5 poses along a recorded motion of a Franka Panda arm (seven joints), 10 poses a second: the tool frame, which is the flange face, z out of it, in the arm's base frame.
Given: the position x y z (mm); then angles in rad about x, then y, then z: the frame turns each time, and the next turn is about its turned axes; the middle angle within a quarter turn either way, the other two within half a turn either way.
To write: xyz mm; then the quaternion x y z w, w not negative. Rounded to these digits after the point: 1 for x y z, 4 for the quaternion.
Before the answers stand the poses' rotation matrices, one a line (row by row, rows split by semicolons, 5 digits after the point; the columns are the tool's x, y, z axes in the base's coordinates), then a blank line. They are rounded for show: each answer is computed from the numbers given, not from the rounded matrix.
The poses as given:
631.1 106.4 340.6 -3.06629 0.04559 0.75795
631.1 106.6 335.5 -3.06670 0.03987 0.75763
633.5 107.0 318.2 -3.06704 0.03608 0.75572
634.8 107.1 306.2 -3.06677 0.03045 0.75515
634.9 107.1 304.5 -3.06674 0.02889 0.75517
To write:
0.72549 -0.68672 0.04557; -0.68798 -0.72183 0.07515; -0.01871 -0.08588 -0.99613
0.72589 -0.68666 0.03986; -0.68744 -0.72238 0.07476; -0.02254 -0.08167 -0.99640
0.72730 -0.68537 0.03607; -0.68586 -0.72391 0.07444; -0.02490 -0.07888 -0.99657
0.72783 -0.68508 0.03045; -0.68514 -0.72457 0.07472; -0.02913 -0.07524 -0.99674
0.72785 -0.68513 0.02889; -0.68507 -0.72464 0.07475; -0.03028 -0.07420 -0.99678

631.1 106.4 340.6 -0.9278 0.3704 -0.0072 0.0434
631.1 106.6 335.5 -0.9280 0.3702 -0.0047 0.0421
633.5 107.0 318.2 -0.9284 0.3692 -0.0030 0.0413
634.8 107.1 306.2 -0.9286 0.3689 -0.0004 0.0404
634.9 107.1 304.5 -0.9286 0.3689 0.0004 0.0401

